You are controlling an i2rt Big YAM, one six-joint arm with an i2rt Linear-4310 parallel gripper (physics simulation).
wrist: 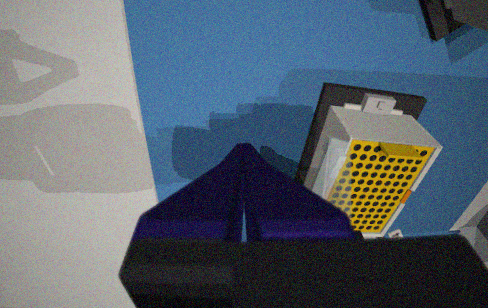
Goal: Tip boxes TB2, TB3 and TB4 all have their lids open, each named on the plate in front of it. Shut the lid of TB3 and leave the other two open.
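Places are measured from the arm's base along level axes (x back, y right, z up), in metres.
Pixels of known places: gripper, between the fingertips: (243, 154).
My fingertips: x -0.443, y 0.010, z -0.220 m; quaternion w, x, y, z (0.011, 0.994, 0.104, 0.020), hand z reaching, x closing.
Note:
Behind a point stands the place of what it marks.
A tip box (382, 185) {x -0.299, y -0.052, z -0.286 m} with a yellow perforated top stands right of the gripper in the wrist view, on a dark base (312, 130) {x -0.362, y -0.036, z -0.335 m}. A grey block marked C (378, 104) {x -0.317, y 0.008, z -0.325 m} sits at its far end. Its translucent lid (331, 162) {x -0.381, y -0.009, z -0.250 m} is open, hanging along the box's left side, its lower part hidden behind the finger. No name for this box can be read. My gripper (243, 154) {x -0.443, y 0.010, z -0.220 m} is shut and empty, its dark blue fingertips pointing up the view, left of the lid. A small white plate (396, 234) {x -0.168, y -0.185, z -0.340 m} shows partly at the gripper's edge, unreadable. The other boxes cannot be identified here.
A dark object (462, 15) {x -0.286, y 0.094, z -0.322 m} is cut off at the top right corner. A grey-white piece (475, 215) shows at the right edge. A pale surface (75, 240) {x -0.626, y -0.277, z -0.345 m} borders the blue mat (210, 50) {x -0.468, y 0.019, z -0.342 m} on the left. Gripper and arm shadows fall across both.

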